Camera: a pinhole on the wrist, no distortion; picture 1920 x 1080 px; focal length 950.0 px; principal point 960.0 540.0 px. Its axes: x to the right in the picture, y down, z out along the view. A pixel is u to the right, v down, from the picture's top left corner.
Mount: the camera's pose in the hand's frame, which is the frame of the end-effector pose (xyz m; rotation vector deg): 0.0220 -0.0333 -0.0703 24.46 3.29 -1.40
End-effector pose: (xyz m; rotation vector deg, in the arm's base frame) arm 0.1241 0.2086 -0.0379 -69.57 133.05 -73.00
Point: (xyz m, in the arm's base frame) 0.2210 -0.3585 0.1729
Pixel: 1706.6 209.7
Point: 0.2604 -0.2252 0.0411
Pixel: 1435.8 427.3
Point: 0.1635 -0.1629 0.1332
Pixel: 1767.9 190.1
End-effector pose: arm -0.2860 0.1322 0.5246 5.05 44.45 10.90
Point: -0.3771 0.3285 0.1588
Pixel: behind the camera
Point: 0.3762 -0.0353 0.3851
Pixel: 1825.0 499.9
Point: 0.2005 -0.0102 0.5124
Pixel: 1531.1 578.6
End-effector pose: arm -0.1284 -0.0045 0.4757 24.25 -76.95 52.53
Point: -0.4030 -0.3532 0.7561
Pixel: 1153.8 914.7
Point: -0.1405 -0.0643 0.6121
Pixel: 1452.9 807.7
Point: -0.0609 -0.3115 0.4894
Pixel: 586.6 279.4
